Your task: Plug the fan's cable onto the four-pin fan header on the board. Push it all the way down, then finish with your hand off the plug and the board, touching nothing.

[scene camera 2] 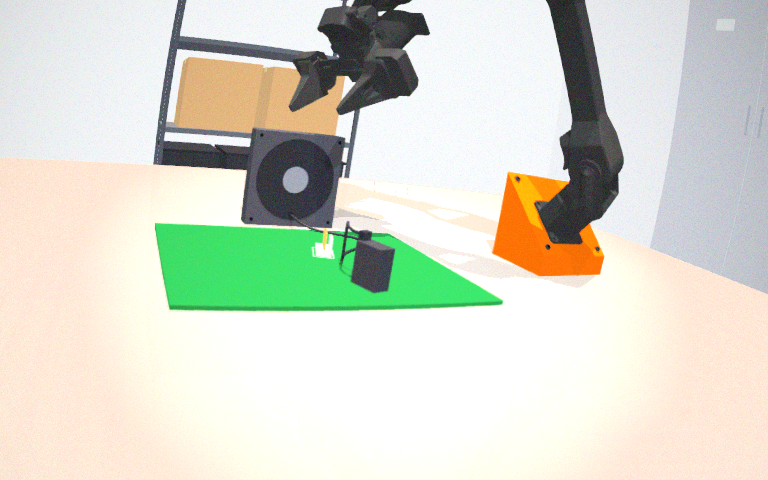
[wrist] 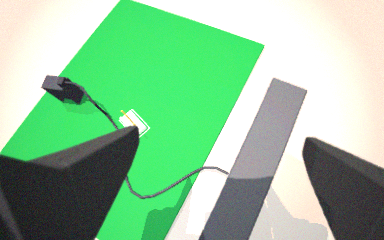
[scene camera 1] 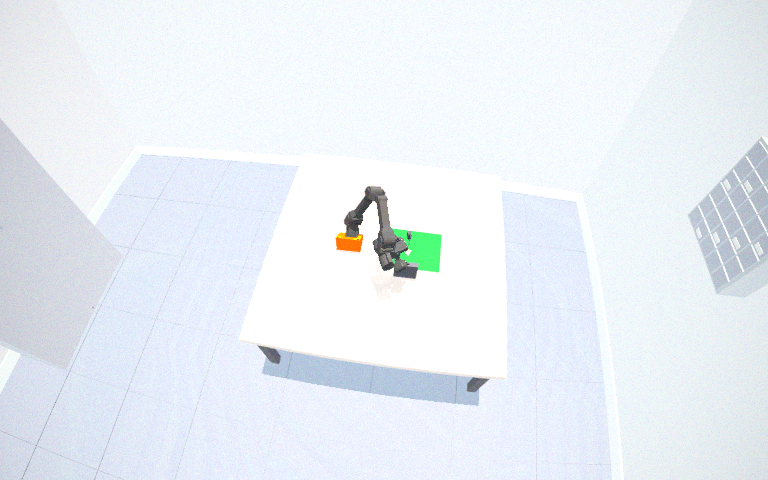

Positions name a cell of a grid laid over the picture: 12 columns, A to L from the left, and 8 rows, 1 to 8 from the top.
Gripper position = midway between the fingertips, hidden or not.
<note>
My gripper (scene camera 2: E2) is open and holds nothing. Further things: a dark plug (scene camera 2: F5), a fan (scene camera 2: E3) and a green board (scene camera 2: D5).
My gripper is seen too in the wrist view (wrist: G5). The dark plug also shows in the wrist view (wrist: B3). The green board also shows in the wrist view (wrist: F3) and in scene camera 1 (scene camera 1: G5).
</note>
